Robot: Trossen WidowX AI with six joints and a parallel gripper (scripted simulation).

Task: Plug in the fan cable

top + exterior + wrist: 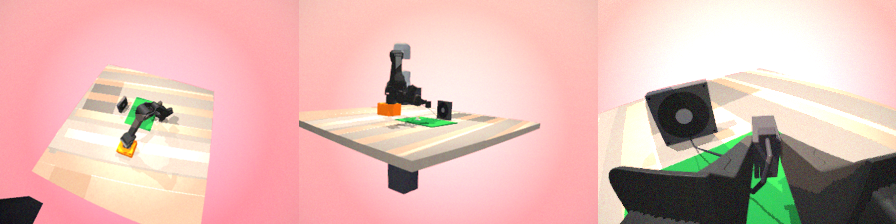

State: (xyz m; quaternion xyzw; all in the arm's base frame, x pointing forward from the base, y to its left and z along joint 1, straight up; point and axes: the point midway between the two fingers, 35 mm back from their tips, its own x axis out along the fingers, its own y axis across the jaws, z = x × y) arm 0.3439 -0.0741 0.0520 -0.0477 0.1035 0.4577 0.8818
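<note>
My gripper tip is now 3 cm past the green board, 3 cm to the right of it and 13 cm above it. From my gripper tip the other things lie so: black fan: 3 cm behind, 21 cm to the left, 6 cm below; then white fan header: 9 cm behind, 2 cm to the left, 12 cm below; then dark fan plug: 1 cm below.
</note>
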